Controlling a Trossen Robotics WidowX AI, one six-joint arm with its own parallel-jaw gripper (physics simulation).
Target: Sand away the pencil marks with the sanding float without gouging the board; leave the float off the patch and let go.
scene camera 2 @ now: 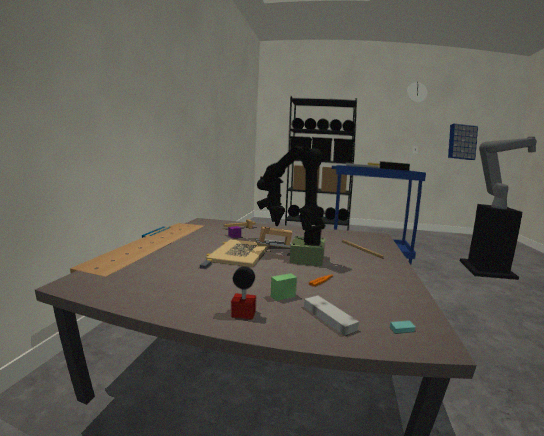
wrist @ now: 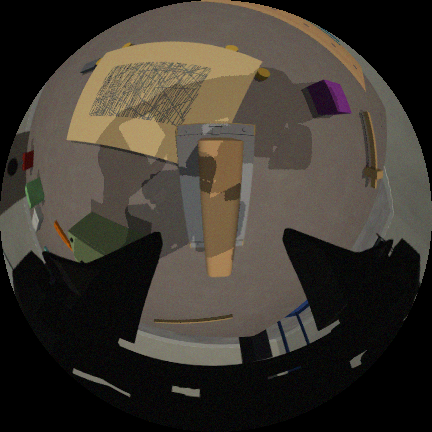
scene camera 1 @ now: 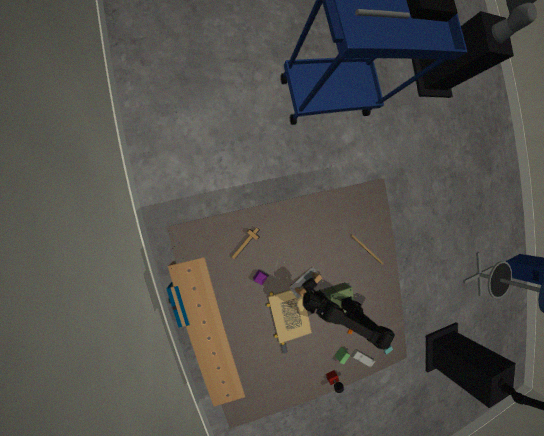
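Scene:
Red block with black knob (scene camera 2: 242, 305), 82 cm from the lens.

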